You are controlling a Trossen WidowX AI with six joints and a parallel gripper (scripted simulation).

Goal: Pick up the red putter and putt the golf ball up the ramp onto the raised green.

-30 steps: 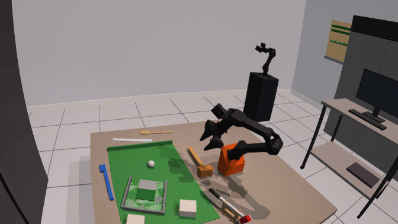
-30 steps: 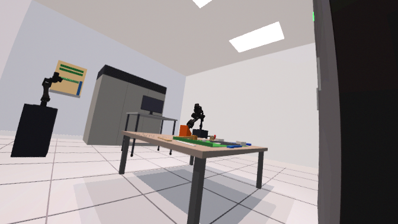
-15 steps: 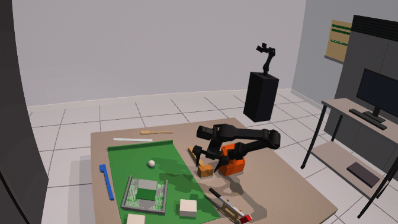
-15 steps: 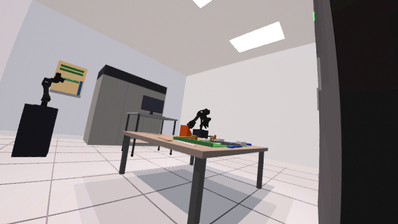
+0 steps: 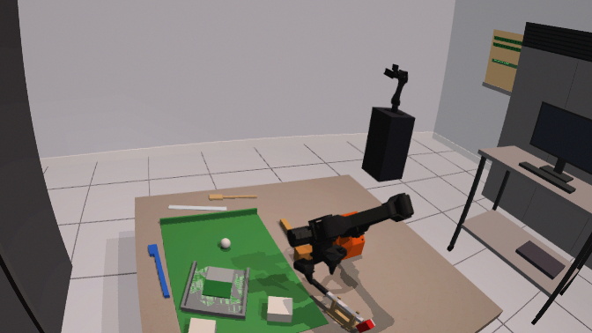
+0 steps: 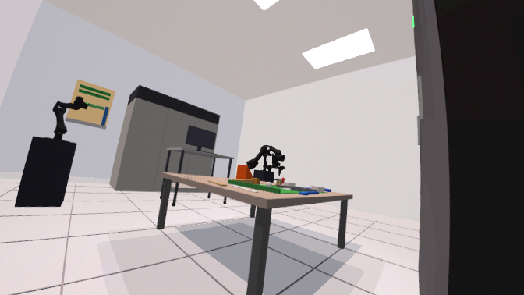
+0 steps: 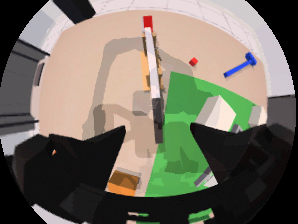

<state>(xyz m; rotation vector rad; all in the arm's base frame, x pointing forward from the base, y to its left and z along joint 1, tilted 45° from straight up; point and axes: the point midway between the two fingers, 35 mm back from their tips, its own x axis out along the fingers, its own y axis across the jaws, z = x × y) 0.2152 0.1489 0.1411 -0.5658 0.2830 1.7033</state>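
My gripper tip is now 30 mm past the red putter, 110 mm to the right of it and 40 mm above it. The rest, counted from my gripper tip: wooden stand: 30 mm behind, 130 mm to the left, 60 mm below; white golf ball: 250 mm ahead, 360 mm to the right, 70 mm below; green mat: 270 mm ahead, 230 mm to the right, 100 mm below.
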